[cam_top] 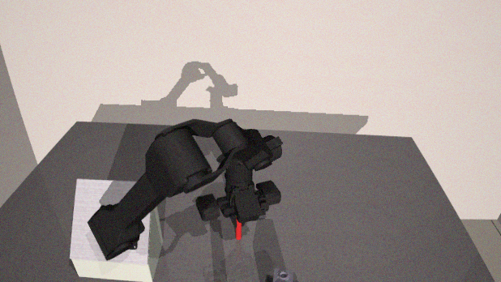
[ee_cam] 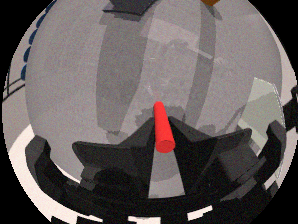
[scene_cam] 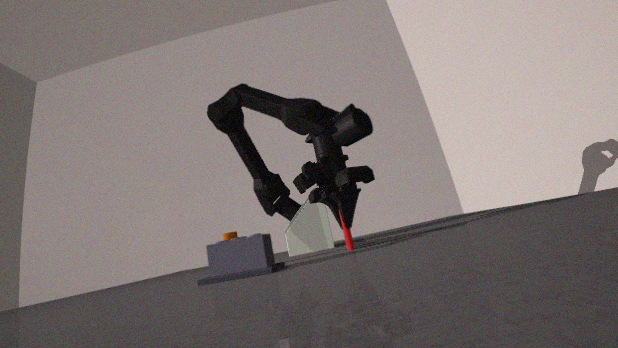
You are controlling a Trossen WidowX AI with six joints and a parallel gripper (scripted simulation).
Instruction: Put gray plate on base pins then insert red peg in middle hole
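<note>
My gripper tip is now 90 mm short of the gray plate and 190 mm to the left of it. Also, from my gripper tip: dark base (90 mm ahead, 190 mm to the right, 30 mm below); red peg (right at my gripper tip); small orange block (20 mm behind, 240 mm to the right).
</note>
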